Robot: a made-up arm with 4 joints.
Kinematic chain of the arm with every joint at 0, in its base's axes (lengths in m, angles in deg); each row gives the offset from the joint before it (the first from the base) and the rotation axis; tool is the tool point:
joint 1: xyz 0 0 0.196 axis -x
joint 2: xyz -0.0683 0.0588 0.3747 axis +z
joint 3: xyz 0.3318 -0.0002 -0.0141 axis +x
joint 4: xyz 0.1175 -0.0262 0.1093 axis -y
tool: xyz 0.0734 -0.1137 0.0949
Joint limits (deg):
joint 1: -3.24..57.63
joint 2: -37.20..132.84
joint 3: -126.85..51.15
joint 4: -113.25..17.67
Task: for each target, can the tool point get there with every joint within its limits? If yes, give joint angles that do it. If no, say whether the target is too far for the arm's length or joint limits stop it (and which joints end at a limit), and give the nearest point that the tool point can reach.
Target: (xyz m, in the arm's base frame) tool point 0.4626 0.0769 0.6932
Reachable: yes | joints 10.30 -7.89 -80.12 -96.20
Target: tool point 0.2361 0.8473 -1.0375
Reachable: no: too far | nearest point 0.0552 0.6167 -0.1731 | short by 0.913 m
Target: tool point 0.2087 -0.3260 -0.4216
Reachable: no: joint limits stop it (at a limit: joint 1, joint 2, joint 3, joint 4) | nearest point 0.2807 -0.3347 0.4319 | short by 0.857 m
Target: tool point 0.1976 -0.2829 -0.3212
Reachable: no: joint limits stop it (at a limit: joint 1, joint 2, joint 3, joint 4) | nearest point 0.2807 -0.3347 0.4319 | short by 0.759 m
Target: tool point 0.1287 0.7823 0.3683
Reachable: yes | joints 29.47 62.75 -70.22 -44.31
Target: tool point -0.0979 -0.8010 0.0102
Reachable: no: joint limits stop it (at a limit: joint 1, joint 2, joint 3) | nearest point 0.1685 -0.4683 0.5601 | short by 0.696 m
